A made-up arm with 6 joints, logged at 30 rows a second.
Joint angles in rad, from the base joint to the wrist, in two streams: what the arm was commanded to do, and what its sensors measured. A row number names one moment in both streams.
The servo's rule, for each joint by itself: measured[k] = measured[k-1] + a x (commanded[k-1-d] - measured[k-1]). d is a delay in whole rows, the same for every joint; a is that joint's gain. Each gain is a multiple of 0.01, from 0.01 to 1. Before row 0 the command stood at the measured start. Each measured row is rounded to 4 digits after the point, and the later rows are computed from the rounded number. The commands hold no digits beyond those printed.
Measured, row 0:
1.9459, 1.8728, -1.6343, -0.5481, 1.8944, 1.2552
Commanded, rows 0 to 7:
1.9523, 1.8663, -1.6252, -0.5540, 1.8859, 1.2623
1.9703, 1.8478, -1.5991, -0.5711, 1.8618, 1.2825
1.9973, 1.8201, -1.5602, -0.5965, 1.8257, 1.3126
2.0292, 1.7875, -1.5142, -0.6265, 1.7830, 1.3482
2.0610, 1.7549, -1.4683, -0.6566, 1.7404, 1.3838
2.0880, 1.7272, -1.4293, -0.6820, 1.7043, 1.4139
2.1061, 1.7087, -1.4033, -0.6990, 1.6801, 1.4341
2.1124, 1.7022, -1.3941, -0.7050, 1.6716, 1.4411
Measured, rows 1 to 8:
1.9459, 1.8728, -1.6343, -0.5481, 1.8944, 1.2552
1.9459, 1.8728, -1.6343, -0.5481, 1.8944, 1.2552
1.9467, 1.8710, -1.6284, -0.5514, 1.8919, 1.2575
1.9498, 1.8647, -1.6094, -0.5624, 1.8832, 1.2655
1.9560, 1.8527, -1.5774, -0.5815, 1.8665, 1.2806
1.9655, 1.8351, -1.5363, -0.6067, 1.8423, 1.3022
1.9779, 1.8134, -1.4921, -0.6346, 1.8127, 1.3283
1.9922, 1.7901, -1.4513, -0.6611, 1.7813, 1.3557
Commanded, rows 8 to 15:
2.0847, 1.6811, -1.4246, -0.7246, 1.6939, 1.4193
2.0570, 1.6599, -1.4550, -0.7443, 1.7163, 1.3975
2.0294, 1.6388, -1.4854, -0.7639, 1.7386, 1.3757
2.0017, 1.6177, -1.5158, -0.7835, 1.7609, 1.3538
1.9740, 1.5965, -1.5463, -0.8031, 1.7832, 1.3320
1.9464, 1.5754, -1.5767, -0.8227, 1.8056, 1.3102
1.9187, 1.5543, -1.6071, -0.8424, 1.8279, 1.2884
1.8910, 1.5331, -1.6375, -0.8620, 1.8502, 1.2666
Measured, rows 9 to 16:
2.0070, 1.7681, -1.4201, -0.6823, 1.7520, 1.3808
2.0207, 1.7503, -1.4032, -0.6950, 1.7287, 1.4001
2.0290, 1.7316, -1.4171, -0.7116, 1.7186, 1.4062
2.0326, 1.7122, -1.4417, -0.7299, 1.7179, 1.4034
2.0322, 1.6924, -1.4701, -0.7489, 1.7239, 1.3945
2.0282, 1.6722, -1.4998, -0.7683, 1.7346, 1.3815
2.0212, 1.6518, -1.5300, -0.7878, 1.7487, 1.3657
2.0115, 1.6312, -1.5604, -0.8073, 1.7652, 1.3479

